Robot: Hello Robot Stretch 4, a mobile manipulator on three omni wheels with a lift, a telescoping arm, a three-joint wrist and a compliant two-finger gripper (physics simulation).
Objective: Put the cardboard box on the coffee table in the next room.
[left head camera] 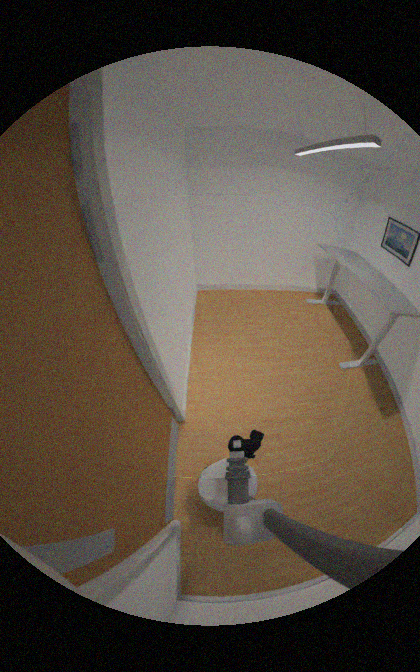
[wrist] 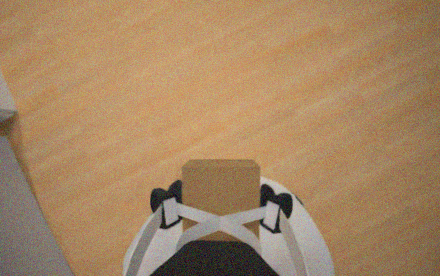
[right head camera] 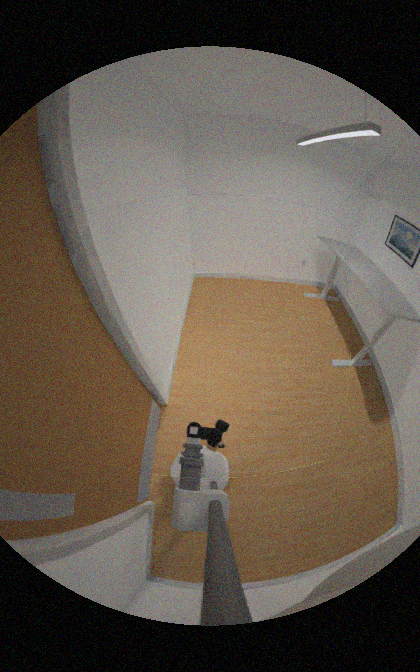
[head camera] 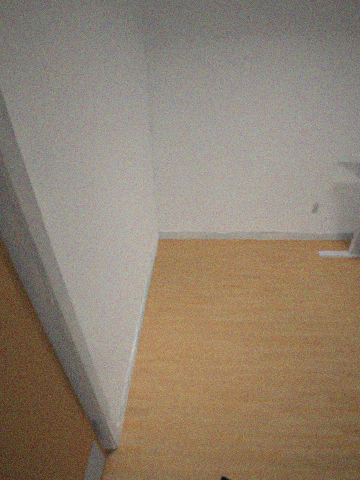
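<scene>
The brown cardboard box [wrist: 221, 190] is at the lower middle of the wrist view, between the two black fingertips. My gripper [wrist: 221, 197] is shut on the box, with a fingertip pressed against each side. The white robot base shows under and beside it. In the left and right head views the black wrist shows above the round base, and the box is mostly hidden there. The coffee table does not show in these views.
A white wall [head camera: 90, 200] ends at a door edge on the left. A grey threshold strip [left head camera: 171, 470] [right head camera: 146, 460] leads to a darker floor [left head camera: 60, 400] on the left. A long white desk [left head camera: 372, 275] [right head camera: 370, 272] stands along the right wall.
</scene>
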